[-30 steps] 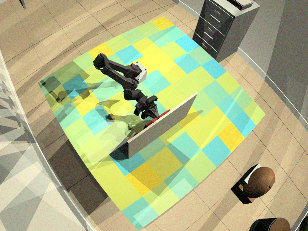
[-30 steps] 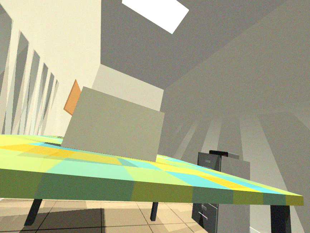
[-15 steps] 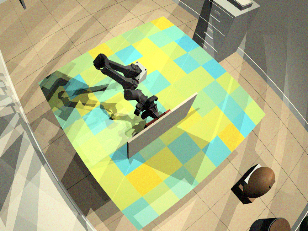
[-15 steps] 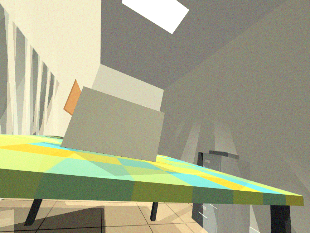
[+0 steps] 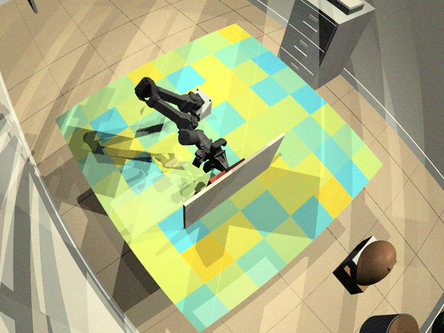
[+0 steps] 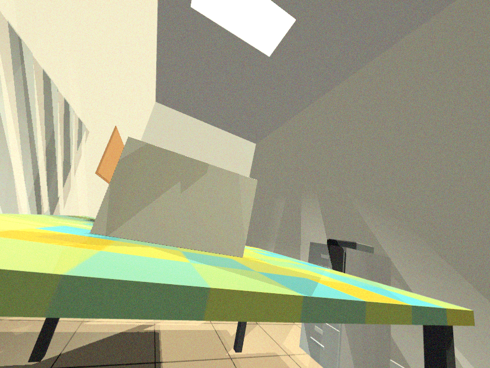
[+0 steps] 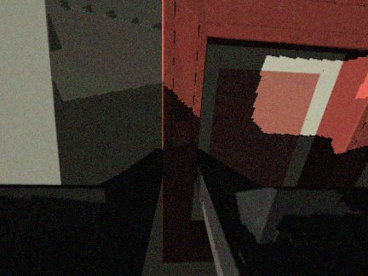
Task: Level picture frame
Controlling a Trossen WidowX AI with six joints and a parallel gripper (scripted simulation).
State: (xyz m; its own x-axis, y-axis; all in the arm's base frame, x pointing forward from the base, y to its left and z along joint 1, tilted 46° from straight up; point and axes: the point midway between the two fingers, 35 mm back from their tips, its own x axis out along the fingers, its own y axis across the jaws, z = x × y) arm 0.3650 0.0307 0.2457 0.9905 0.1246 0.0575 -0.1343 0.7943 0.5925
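The red picture frame lies 1 cm ahead of my gripper tip, 1 cm to the right of it and 5 cm below it. Also, from my gripper tip: upright wall panel 2 cm ahead, 1 cm to the left, 6 cm below.
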